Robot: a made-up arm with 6 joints. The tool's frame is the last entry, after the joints. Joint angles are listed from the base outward. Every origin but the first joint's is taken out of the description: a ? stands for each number. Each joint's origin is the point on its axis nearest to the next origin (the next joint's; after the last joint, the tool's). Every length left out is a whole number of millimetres.
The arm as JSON. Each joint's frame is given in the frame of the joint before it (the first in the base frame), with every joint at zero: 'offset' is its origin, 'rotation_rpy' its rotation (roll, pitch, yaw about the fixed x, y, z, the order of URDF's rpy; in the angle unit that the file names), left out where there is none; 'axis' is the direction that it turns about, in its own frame. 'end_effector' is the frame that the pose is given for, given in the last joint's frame.
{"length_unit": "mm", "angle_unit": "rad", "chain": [
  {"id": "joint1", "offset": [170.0, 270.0, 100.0], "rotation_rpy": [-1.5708, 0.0, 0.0], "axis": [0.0, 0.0, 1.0]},
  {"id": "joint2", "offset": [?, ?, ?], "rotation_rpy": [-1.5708, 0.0, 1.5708], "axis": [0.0, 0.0, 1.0]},
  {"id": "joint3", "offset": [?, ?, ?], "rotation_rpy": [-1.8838, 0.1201, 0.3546], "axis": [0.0, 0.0, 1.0]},
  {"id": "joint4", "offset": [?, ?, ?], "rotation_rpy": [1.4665, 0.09, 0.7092], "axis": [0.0, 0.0, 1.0]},
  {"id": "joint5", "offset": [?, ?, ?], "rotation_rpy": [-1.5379, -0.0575, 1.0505], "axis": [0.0, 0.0, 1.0]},
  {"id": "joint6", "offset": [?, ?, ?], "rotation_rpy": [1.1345, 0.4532, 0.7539], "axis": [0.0, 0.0, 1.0]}
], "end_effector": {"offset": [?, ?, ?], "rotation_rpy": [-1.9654, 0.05, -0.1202]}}
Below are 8 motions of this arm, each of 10 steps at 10 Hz.
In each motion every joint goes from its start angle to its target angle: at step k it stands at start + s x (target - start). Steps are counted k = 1, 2, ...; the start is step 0. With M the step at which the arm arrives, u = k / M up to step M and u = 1 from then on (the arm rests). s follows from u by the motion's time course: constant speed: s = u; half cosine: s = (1 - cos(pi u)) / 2; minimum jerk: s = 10 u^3 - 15 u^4 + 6 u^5.
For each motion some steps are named. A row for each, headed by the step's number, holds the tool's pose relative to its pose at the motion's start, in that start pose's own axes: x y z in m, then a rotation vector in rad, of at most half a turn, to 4 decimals.
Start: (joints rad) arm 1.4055 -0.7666 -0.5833 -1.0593 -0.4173 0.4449
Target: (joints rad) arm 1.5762 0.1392 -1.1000 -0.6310 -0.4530 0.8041
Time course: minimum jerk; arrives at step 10
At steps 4, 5, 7, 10:
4: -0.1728 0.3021 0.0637 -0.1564 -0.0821 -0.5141
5: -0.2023 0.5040 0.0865 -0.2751 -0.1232 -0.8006
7: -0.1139 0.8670 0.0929 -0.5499 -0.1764 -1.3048
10: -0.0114 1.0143 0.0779 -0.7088 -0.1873 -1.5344

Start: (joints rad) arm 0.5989 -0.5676 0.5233 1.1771 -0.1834 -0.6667
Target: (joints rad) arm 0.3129 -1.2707 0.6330 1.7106 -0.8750 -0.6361
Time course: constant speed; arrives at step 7
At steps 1, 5, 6, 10:
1: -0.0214 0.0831 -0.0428 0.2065 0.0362 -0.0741
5: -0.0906 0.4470 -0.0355 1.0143 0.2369 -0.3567
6: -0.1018 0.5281 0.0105 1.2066 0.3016 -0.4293
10: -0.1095 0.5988 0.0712 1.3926 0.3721 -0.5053

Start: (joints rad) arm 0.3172 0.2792 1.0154 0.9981 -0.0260 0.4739
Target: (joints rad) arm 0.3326 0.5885 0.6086 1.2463 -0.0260 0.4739
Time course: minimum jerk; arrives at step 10
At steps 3, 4, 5, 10:
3: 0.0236 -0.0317 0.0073 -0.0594 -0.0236 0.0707
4: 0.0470 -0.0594 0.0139 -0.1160 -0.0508 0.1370
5: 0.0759 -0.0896 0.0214 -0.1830 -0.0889 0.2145
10: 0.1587 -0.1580 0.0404 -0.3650 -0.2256 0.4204

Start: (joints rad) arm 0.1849 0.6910 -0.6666 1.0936 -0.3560 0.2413
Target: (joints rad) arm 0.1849 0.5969 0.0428 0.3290 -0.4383 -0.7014
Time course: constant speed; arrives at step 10
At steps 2, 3, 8, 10:
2: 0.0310 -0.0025 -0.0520 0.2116 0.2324 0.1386
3: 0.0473 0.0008 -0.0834 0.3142 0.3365 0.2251
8: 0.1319 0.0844 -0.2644 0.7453 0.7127 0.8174
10: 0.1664 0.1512 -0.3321 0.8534 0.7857 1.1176

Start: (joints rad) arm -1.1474 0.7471 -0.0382 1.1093 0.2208 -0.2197
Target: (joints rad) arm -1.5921 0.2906 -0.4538 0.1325 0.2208 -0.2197
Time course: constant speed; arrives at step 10
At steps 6, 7, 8, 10:
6: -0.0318 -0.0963 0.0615 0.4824 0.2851 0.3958
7: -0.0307 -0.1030 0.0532 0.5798 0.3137 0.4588
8: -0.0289 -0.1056 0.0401 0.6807 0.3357 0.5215
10: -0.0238 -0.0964 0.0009 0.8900 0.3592 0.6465

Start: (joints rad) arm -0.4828 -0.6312 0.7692 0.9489 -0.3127 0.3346
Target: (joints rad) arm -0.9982 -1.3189 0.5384 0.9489 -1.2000 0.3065
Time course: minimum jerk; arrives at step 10
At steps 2, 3, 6, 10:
2: -0.0248 0.0129 -0.0001 0.0385 0.0549 -0.0600
3: -0.0666 0.0375 0.0038 0.1108 0.1582 -0.1645
6: -0.2026 0.1398 0.0951 0.4871 0.7380 -0.5852
10: -0.2227 0.1468 0.1892 0.7000 1.1523 -0.7541

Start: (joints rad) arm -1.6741 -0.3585 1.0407 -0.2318 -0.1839 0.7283
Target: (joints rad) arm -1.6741 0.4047 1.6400 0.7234 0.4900 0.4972
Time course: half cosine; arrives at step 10
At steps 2, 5, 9, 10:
2: 0.0172 -0.0107 -0.0177 -0.0531 -0.1037 0.0872
5: 0.1055 -0.0488 -0.1002 -0.2434 -0.5343 0.4399
9: 0.2126 -0.0525 -0.2011 -0.4134 -1.0161 0.7441
10: 0.2173 -0.0511 -0.2062 -0.4211 -1.0396 0.7549

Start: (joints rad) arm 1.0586 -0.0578 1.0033 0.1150 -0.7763 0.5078
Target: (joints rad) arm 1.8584 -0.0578 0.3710 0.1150 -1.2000 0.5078
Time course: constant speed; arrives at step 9
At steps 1, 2, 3, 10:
1: -0.0157 0.0333 0.1094 -0.0924 0.1440 -0.0795
2: -0.0155 0.0775 0.2187 -0.1877 0.2850 -0.1600
3: 0.0013 0.1318 0.3246 -0.2862 0.4230 -0.2411
10: 0.4150 0.5917 0.7279 -0.9628 1.1689 -0.7221

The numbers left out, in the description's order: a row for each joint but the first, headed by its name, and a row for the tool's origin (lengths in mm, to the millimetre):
joint2: -210.0 -180.0 0.0
joint3: 6.0 58.0 0.0
joint4: 220.0 -227.0 0.0
joint5: -408.0 -104.0 0.0
joint6: 131.0 -202.0 0.0
tool: 13.0 90.0 0.0

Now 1 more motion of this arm.
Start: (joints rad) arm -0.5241 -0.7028 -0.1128 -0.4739 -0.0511 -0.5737
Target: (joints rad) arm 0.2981 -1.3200 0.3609 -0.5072 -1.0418 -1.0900
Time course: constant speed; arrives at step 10
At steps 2, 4, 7, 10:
2: 0.0332 0.0639 -0.0347 0.3159 0.1262 0.1155
4: 0.0719 0.1600 -0.0559 0.6300 0.2316 0.2572
7: 0.1410 0.3484 -0.0354 1.0881 0.3298 0.5201
10: 0.2291 0.5507 0.0706 1.5103 0.3257 0.8426

